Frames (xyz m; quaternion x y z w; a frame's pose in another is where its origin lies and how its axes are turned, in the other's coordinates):
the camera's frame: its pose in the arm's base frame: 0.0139 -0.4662 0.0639 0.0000 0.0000 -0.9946 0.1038
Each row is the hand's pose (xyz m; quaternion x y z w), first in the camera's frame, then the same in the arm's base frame.
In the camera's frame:
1: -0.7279 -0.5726 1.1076 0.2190 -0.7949 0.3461 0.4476
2: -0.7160 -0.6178 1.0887 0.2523 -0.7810 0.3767 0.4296
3: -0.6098 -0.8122 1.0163 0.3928 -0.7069 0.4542 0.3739
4: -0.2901 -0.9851 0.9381 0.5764 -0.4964 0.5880 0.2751
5: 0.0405 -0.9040 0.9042 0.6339 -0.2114 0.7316 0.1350
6: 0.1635 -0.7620 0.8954 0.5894 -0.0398 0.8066 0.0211
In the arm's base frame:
1: 0.6079 0.2444 1.1715 -0.7679 -0.3003 -0.4093 0.3907
2: 0.5869 0.2861 1.1526 -0.7506 -0.3320 -0.3882 0.4192
3: 0.4429 0.4544 1.0802 -0.6623 -0.4640 -0.3247 0.4905
4: 0.0943 0.5576 1.0020 -0.4339 -0.6248 -0.2126 0.6134
5: -0.2124 0.4100 0.9681 -0.1445 -0.6524 -0.0583 0.7417
6: -0.3034 0.2456 0.9593 0.0216 -0.5903 0.0627 0.8044

